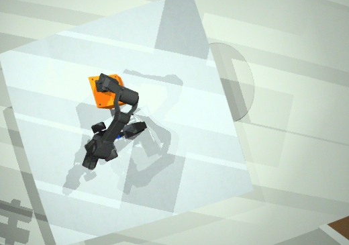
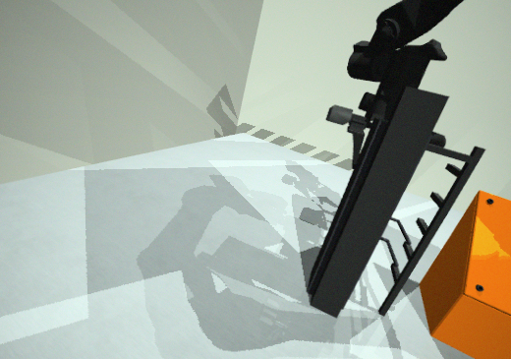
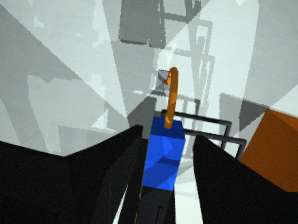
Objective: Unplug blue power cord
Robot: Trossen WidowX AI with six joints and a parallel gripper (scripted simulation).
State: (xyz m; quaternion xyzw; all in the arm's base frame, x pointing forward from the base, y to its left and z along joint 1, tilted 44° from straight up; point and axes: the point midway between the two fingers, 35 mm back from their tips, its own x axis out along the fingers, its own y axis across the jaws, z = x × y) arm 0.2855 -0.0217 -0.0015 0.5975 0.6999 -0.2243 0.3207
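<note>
My gripper tip is 50 mm to the right of the blue plug, 20 mm above it and 10 mm past it.
</note>
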